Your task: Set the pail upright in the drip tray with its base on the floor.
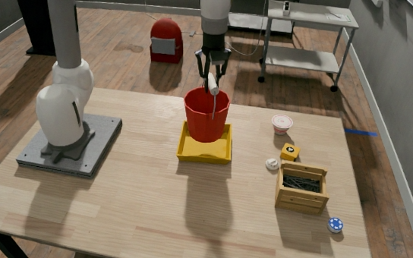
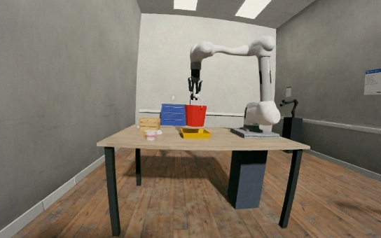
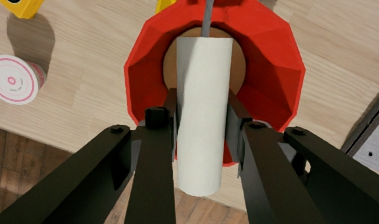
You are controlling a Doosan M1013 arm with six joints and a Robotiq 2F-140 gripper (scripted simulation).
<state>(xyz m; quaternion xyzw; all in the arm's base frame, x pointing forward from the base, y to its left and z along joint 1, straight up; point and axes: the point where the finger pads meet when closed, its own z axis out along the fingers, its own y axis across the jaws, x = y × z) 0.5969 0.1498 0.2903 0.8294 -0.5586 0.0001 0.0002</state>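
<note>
My gripper is now 10 mm past the red pail and 100 mm above it. Round my hand: white cup 320 mm ahead, 170 mm to the left, 290 mm below; blue disc 520 mm ahead, 330 mm to the right, 320 mm below; yellow drip tray 20 mm behind, 10 mm to the right, 320 mm below.
</note>
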